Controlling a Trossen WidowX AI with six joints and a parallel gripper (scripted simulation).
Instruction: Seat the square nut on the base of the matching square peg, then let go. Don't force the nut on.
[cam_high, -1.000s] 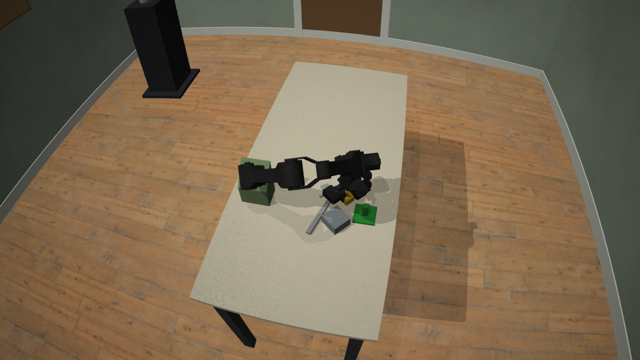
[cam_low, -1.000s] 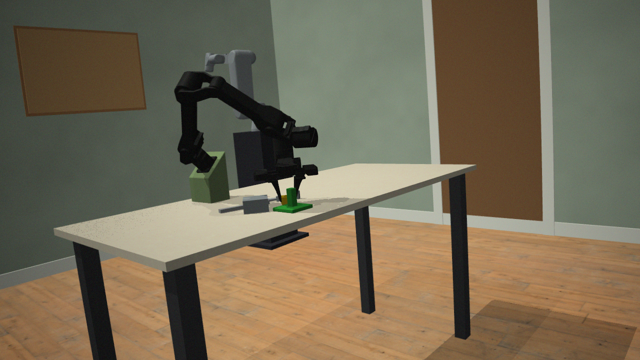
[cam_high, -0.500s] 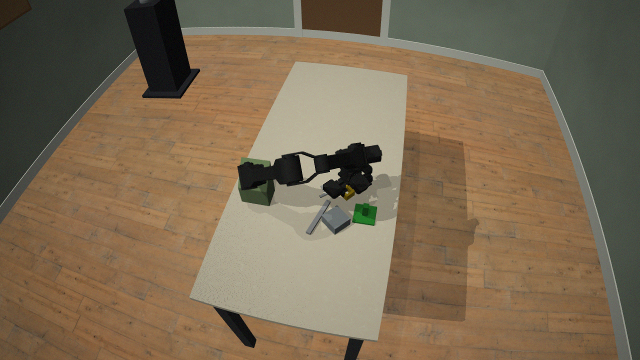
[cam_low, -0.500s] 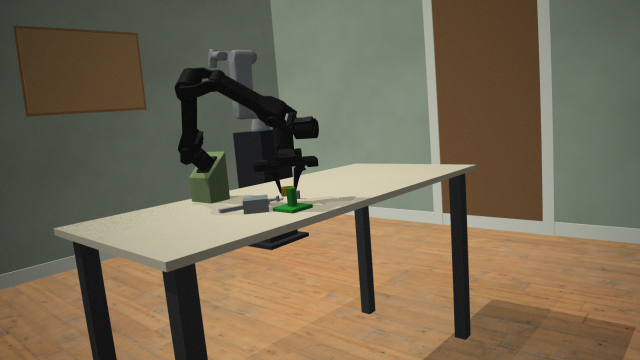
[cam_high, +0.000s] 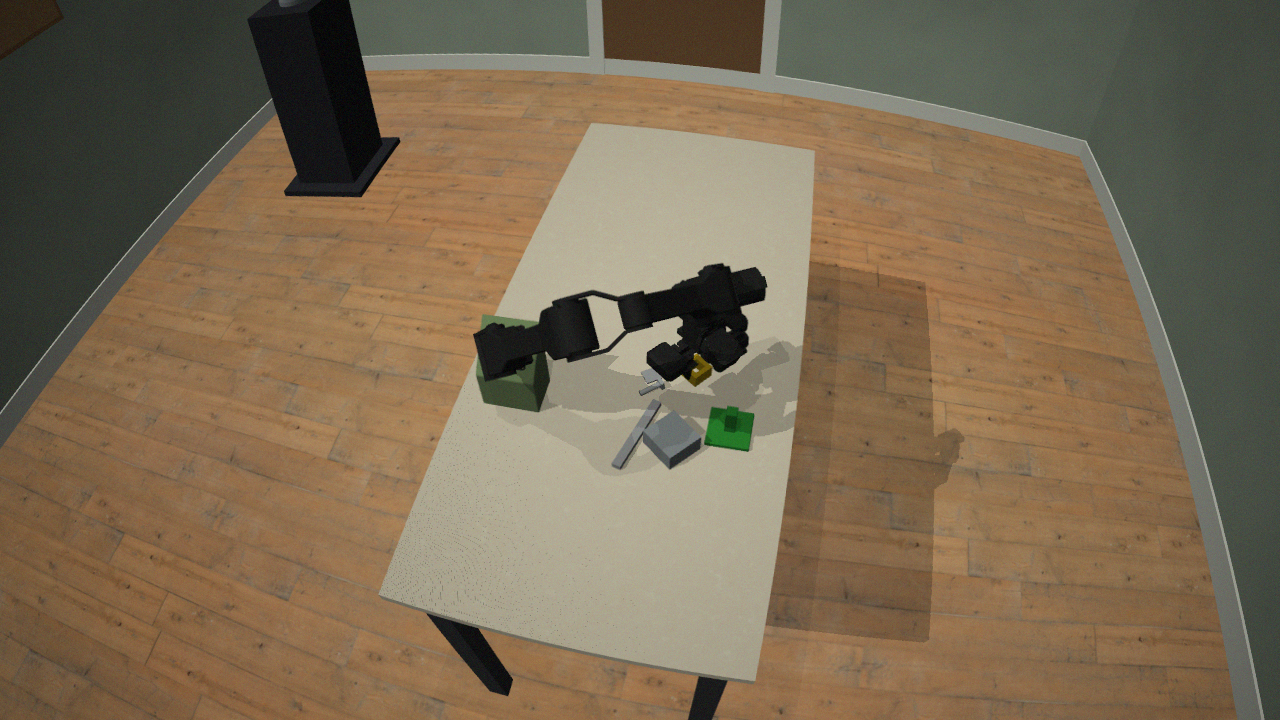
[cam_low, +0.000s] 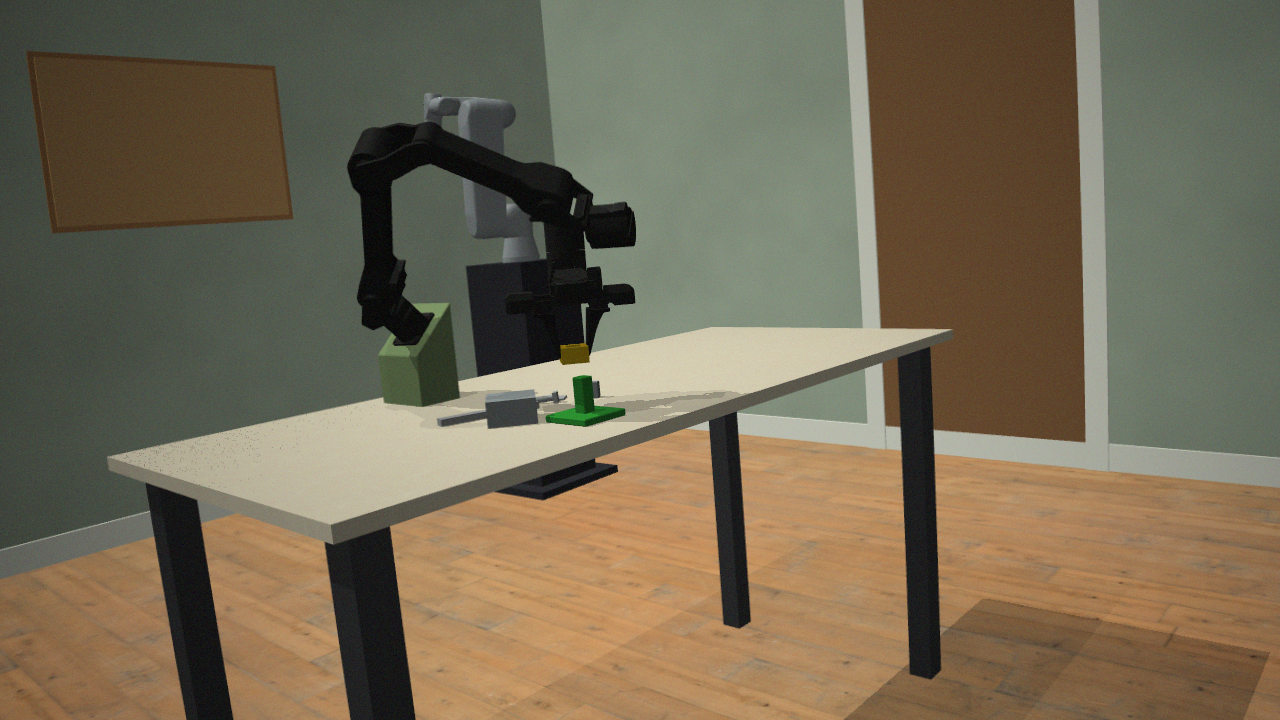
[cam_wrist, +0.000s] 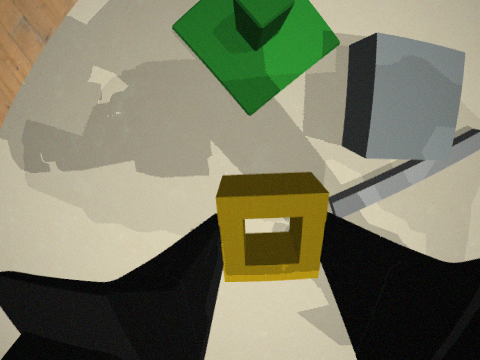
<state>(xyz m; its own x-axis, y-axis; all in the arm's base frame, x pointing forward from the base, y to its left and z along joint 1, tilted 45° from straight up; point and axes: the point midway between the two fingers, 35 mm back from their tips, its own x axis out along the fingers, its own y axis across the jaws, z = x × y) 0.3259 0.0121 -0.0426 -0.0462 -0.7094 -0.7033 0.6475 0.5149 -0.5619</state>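
The grey block lies 30 mm behind my hand, 110 mm to the right of it and 90 mm below it. The rest, counted from my hand: grey bar: 90 mm behind, 100 mm to the right, 110 mm below; grey cube: 30 mm behind, 70 mm to the left, 100 mm below; bolt: 70 mm behind, 10 mm to the left, 100 mm below.
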